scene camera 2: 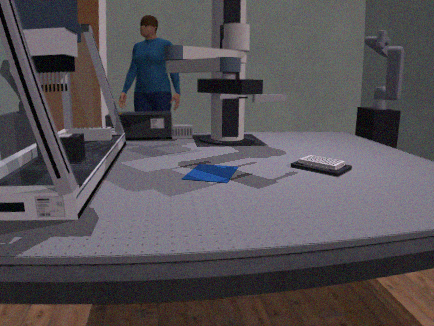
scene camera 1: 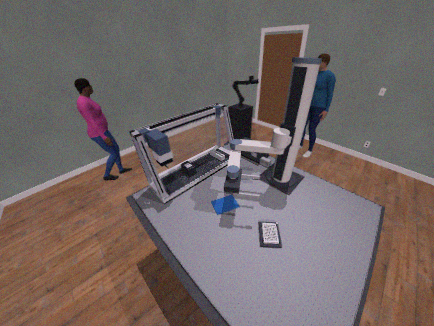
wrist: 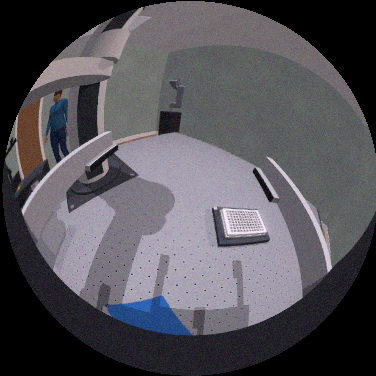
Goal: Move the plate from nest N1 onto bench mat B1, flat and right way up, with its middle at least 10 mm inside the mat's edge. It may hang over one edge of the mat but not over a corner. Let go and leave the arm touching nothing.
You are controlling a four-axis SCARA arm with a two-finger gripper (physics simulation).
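Frame: origin at the arm's base, x down, y back, z left, level; centimetres.
Seen in the pictures: gripper, fingertip midpoint: (scene camera 1: 259,186) (wrist: 185,145); arm's base at its link origin: (scene camera 2: 227,142) (scene camera 1: 280,178) (wrist: 93,175).
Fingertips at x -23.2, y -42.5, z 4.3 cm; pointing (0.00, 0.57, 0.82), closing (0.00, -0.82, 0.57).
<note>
Pixels of each thing's top centre, then the offset from my fingertips to it. "pt": a spot on its surface instead. Level surfaces: height alone.
- white plate at its top centre: (wrist: 245,220) (scene camera 2: 322,160) (scene camera 1: 270,232) dx +19.3, dy -9.7, dz +17.3 cm
- dark nest N1 at its top centre: (wrist: 243,222) (scene camera 2: 321,163) (scene camera 1: 269,233) dx +20.4, dy -9.7, dz +17.3 cm
- blue mat B1 at its surface level: dx +21.7 cm
- dark box at a spot on its surface: (scene camera 2: 146,125) pt dx +15.3, dy +46.0, dz -40.7 cm
The white plate (scene camera 1: 270,232) (scene camera 2: 322,161) (wrist: 243,222), with a grid of wells on top, lies flat in the dark nest N1 (scene camera 1: 270,245) (scene camera 2: 312,169) (wrist: 242,242). The blue mat B1 (scene camera 1: 225,204) (scene camera 2: 211,173) (wrist: 145,315) lies flat on the table, apart from the nest; part of it is cut off in the wrist view. My gripper (scene camera 1: 259,186) (scene camera 2: 270,97) (wrist: 185,145) is open, its fingers wide apart with nothing between them. It hangs above the table, well above the level of the plate and to one side of it.
The arm's column (scene camera 1: 295,125) (scene camera 2: 227,115) stands on a dark base at the back. A framed machine (scene camera 1: 162,195) (scene camera 2: 100,175) stands on the left of the table. A dark box (scene camera 2: 146,125) stands behind. Two people (scene camera 1: 95,117) (scene camera 1: 322,95) stand beyond the table.
</note>
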